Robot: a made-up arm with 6 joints.
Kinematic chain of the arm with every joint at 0, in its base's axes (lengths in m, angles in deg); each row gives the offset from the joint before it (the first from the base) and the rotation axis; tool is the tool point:
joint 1: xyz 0 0 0.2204 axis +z
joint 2: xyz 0 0 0 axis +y
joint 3: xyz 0 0 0.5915 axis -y
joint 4: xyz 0 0 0 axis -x
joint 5: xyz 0.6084 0 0 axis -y
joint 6: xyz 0 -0.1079 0 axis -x
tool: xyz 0 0 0
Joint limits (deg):
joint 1: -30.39..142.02
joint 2: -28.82..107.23
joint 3: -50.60..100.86
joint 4: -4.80..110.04
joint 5: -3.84..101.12
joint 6: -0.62..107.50
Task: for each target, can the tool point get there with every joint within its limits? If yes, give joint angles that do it. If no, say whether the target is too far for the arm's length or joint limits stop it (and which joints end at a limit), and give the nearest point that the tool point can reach.
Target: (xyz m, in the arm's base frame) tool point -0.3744 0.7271 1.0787
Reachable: yes | joints 123.98 32.73 64.31 27.27 45.27 52.42
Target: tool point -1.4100 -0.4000 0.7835
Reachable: no: too far | nearest point -0.7279 -0.2065 1.1380 | short by 0.793 m
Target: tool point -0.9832 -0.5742 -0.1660
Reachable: no: joint limits stop it (at a limit: joint 1, joint 4) | nearest point -0.3551 0.2303 -0.1660 | short by 1.021 m
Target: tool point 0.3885 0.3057 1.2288
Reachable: yes | joints 50.49 3.94 45.11 12.68 75.59 61.88
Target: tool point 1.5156 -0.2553 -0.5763
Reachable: no: too far | nearest point 1.0705 -0.1803 -0.2877 | short by 0.536 m
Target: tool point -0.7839 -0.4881 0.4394
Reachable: no: joint limits stop it (at a limit: joint 2, joint 3) | nearest point -0.6423 -0.3999 1.1380 | short by 0.718 m
